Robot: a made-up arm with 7 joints.
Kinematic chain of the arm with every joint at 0, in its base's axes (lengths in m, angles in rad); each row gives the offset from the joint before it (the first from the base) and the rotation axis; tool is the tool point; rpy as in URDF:
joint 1: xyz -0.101 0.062 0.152 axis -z
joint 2: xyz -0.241 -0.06 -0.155 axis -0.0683 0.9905 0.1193
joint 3: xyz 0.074 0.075 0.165 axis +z
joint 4: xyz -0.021 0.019 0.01 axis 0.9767 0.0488 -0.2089
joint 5: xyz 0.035 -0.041 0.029 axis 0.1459 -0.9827 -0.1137
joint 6: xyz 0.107 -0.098 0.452 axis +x
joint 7: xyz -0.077 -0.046 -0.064 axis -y
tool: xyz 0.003 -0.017 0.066 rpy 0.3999 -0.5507 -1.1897
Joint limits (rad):
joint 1: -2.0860..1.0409
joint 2: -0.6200..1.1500
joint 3: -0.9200..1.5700
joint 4: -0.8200..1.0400
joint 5: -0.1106..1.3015
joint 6: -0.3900..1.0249
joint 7: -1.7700..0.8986
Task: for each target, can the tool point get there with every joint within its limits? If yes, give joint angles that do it. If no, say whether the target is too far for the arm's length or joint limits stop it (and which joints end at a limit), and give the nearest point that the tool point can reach.
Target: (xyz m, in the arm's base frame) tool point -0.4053 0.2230 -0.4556
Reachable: no: joint limits stop it (at a limit: joint 1, joint 2, joint 3, joint 5, joint 6) | nearest point -0.3634 0.2050 -0.4025 | short by 0.070 m
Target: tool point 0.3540 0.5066 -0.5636
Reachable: no: joint limits stop it (at a limit: joint 2, joint 3, joint 5, joint 6) | nearest point 0.1608 0.3178 -0.3357 | short by 0.353 m
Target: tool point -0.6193 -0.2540 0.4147
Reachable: yes | joints -0.5247 -0.0617 -0.5509 0.1005 1.0141 0.0417 -0.4114
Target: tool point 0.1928 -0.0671 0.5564
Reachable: yes | joints -1.5871 0.0976 0.0330 0.2790 0.1839 0.2058 -0.1769
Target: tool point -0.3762 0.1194 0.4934
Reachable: yes | joints 0.5439 0.5481 -0.4135 0.3028 0.7599 0.8427 0.5548
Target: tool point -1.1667 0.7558 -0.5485
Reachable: no: too far | nearest point -0.6986 0.4511 -0.0947 | short by 0.720 m
